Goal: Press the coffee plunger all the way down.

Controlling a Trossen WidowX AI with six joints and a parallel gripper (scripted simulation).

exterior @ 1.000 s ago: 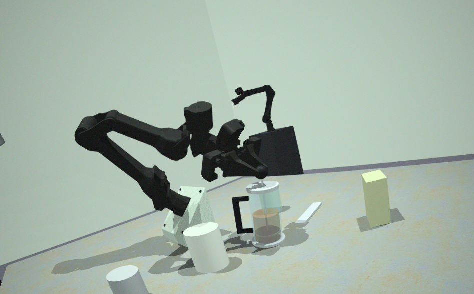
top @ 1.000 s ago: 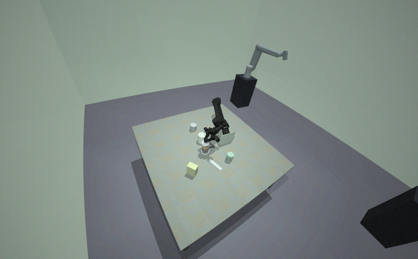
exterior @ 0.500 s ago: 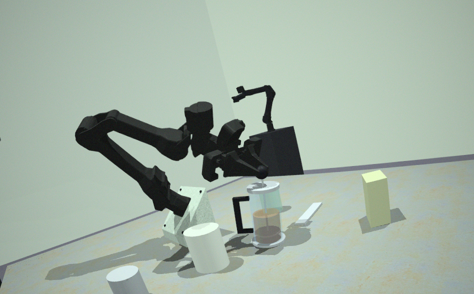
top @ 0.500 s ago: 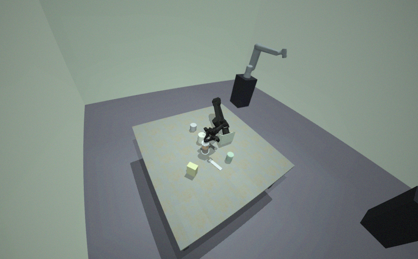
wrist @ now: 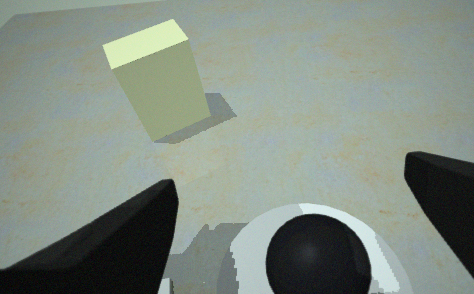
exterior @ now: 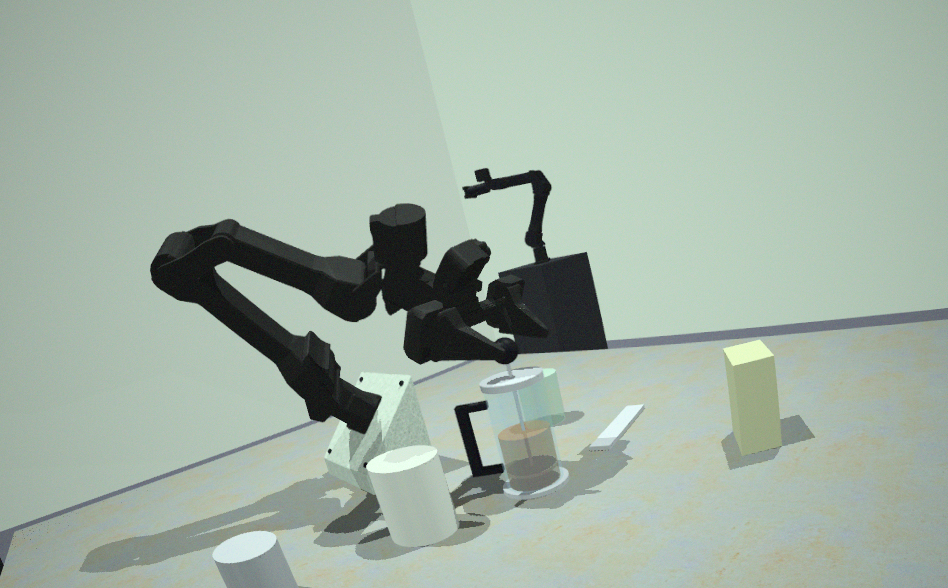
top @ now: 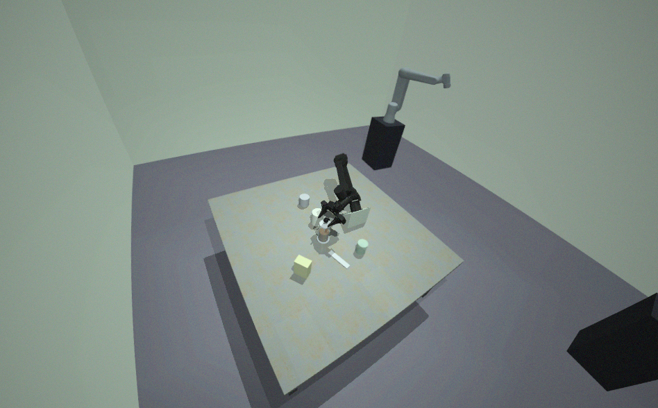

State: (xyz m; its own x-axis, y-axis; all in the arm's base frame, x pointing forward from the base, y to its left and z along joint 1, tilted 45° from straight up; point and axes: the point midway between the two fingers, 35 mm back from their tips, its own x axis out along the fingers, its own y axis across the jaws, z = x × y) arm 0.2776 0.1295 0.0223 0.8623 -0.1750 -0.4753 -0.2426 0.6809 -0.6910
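Right now my gripper tip is 90 mm above the coffee press, 40 mm past it and 20 mm to the left of it. From my gripper tip the other things lie so: pale green cylinder (200 mm behind, 160 mm to the left, 140 mm below); then white cylinder (160 mm to the right, 130 mm below, 50 mm behind); then pale yellow block (190 mm ahead, 160 mm to the left, 120 mm below).
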